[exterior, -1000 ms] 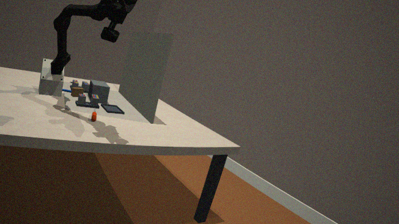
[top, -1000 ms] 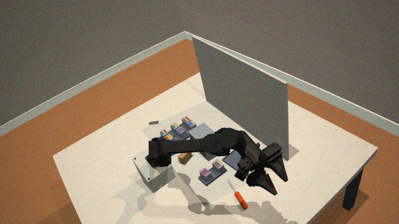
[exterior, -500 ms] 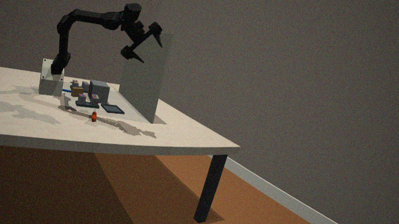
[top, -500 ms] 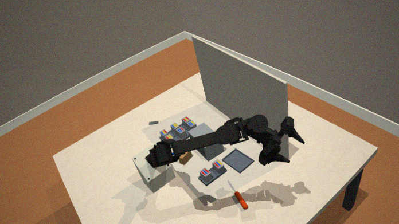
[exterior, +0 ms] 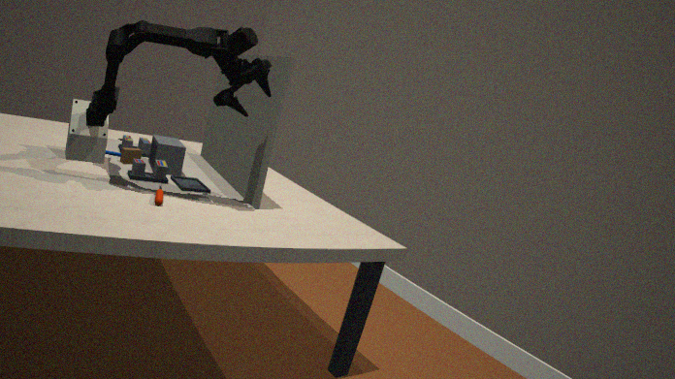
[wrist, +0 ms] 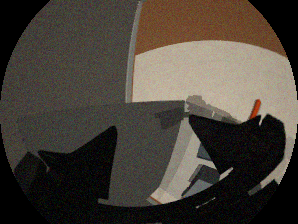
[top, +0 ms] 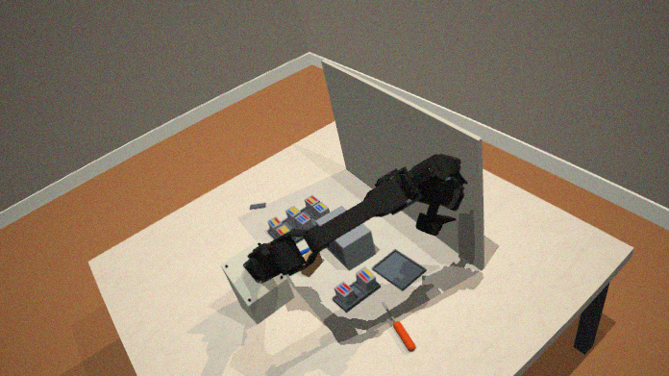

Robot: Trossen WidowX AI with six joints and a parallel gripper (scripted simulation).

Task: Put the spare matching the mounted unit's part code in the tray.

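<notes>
The spare lies 26 cm behind my gripper tip, 21 cm to the left of it and 25 cm below it. The rest, counted from my gripper tip: rack: 22 cm behind, 21 cm to the left, 29 cm below; then dark tray: 9 cm behind, 17 cm to the left, 29 cm below; then tall grey panel: 12 cm ahead, 32 cm to the left, 7 cm below.
</notes>
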